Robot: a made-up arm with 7 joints.
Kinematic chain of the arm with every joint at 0, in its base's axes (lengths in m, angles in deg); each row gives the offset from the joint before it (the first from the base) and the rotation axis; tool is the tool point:
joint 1: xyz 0 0 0.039 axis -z
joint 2: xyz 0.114 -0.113 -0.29 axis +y
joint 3: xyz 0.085 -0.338 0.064 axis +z
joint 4: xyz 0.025 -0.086 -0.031 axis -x
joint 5: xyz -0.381 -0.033 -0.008 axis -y
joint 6: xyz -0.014 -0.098 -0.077 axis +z
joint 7: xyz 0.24 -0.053 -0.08 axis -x
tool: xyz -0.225 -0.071 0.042
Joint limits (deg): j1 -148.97..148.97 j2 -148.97..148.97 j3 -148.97..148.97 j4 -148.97..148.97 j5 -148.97..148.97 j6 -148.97..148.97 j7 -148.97..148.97
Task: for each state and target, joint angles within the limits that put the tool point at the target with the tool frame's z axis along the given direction. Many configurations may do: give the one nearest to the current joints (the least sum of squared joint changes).
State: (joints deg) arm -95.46 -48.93 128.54 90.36 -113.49 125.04 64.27
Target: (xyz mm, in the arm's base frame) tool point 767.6 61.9 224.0 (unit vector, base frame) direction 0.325 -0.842 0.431
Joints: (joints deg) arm -75.95 -55.25 131.27 73.85 -88.03 138.57 108.98
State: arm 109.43 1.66 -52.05 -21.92 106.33 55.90 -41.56
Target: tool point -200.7 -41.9 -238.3 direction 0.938 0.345 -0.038
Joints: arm 65.35 -3.40 -91.44 -40.17 89.04 82.34 4.72
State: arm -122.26 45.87 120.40 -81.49 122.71 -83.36 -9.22
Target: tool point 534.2 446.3 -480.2 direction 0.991 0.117 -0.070
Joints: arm -106.04 19.38 99.75 -60.12 115.67 -71.52 7.73
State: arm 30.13 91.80 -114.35 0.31 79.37 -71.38 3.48
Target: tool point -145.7 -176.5 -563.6 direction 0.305 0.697 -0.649
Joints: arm 10.71 87.10 -146.09 -41.70 55.15 -73.89 -19.96
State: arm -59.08 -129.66 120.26 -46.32 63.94 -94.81 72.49
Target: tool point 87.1 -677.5 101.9 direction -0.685 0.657 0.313
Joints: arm -5.85 -126.56 123.70 -53.16 50.46 -109.16 67.43
